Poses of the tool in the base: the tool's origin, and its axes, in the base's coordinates. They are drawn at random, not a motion.
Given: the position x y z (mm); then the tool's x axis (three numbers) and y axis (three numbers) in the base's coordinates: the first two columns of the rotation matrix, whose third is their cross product.
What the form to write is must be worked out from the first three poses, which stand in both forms.
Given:
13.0 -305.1 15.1 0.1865 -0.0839 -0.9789 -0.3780 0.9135 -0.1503
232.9 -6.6 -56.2 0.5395 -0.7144 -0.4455 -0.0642 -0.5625 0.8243
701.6 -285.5 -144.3 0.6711 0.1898 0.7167 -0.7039 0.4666 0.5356
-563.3 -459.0 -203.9 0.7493 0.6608 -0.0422 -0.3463 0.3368 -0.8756
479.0 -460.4 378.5 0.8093 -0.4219 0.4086 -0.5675 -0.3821 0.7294
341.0 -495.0 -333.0 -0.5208 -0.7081 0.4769 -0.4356 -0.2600 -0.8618
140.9 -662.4 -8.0 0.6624 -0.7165 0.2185 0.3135 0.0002 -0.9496
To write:
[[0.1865 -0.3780 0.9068], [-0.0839 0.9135 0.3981], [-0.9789 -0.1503 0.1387]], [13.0 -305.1 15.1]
[[0.5395 -0.0642 -0.8395], [-0.7144 -0.5625 -0.4161], [-0.4455 0.8243 -0.3493]], [232.9 -6.6 -56.2]
[[0.6711 -0.7039 -0.2328], [0.1898 0.4666 -0.8639], [0.7167 0.5356 0.4467]], [701.6 -285.5 -144.3]
[[0.7493 -0.3463 -0.5644], [0.6608 0.3368 0.6707], [-0.0422 -0.8756 0.4812]], [-563.3 -459.0 -203.9]
[[0.8093 -0.5675 -0.1516], [-0.4219 -0.3821 -0.8222], [0.4086 0.7294 -0.5487]], [479.0 -460.4 378.5]
[[-0.5208 -0.4356 0.7342], [-0.7081 -0.2600 -0.6566], [0.4769 -0.8618 -0.1730]], [341.0 -495.0 -333.0]
[[0.6624 0.3135 0.6803], [-0.7165 0.0002 0.6975], [0.2185 -0.9496 0.2248]], [140.9 -662.4 -8.0]

